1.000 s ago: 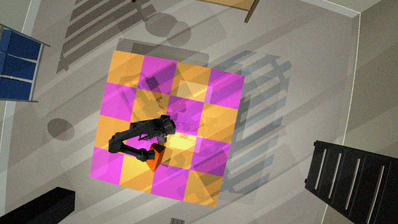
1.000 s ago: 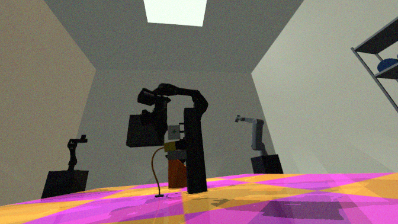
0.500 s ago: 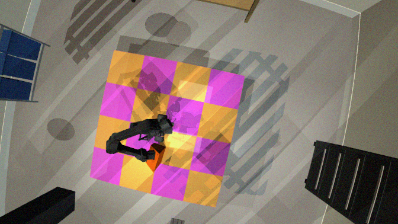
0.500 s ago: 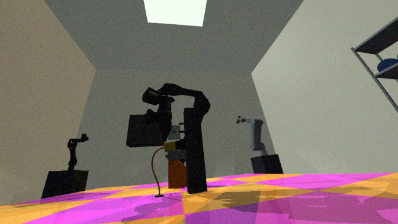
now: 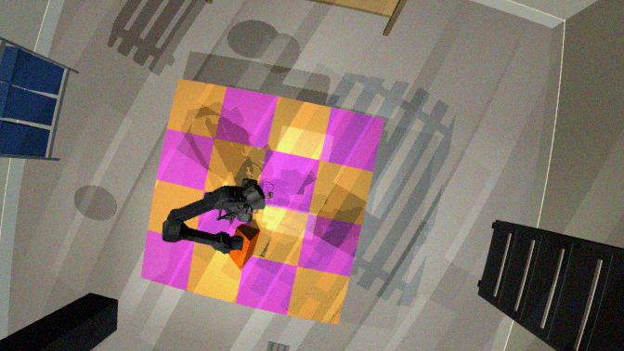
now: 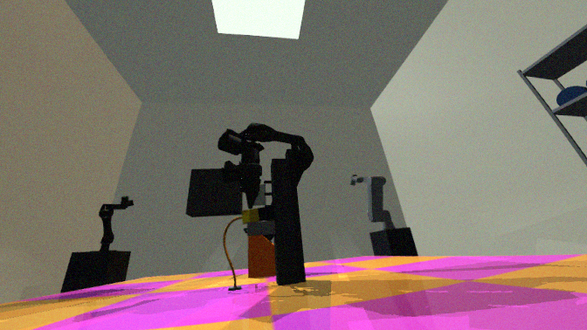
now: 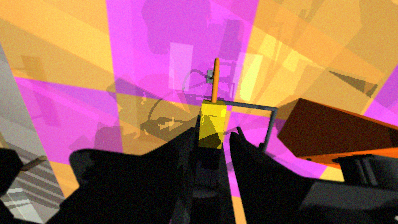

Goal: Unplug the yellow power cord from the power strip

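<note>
My gripper tip is now 2 cm to the right of the yellow plug and 1 cm above it.
</note>
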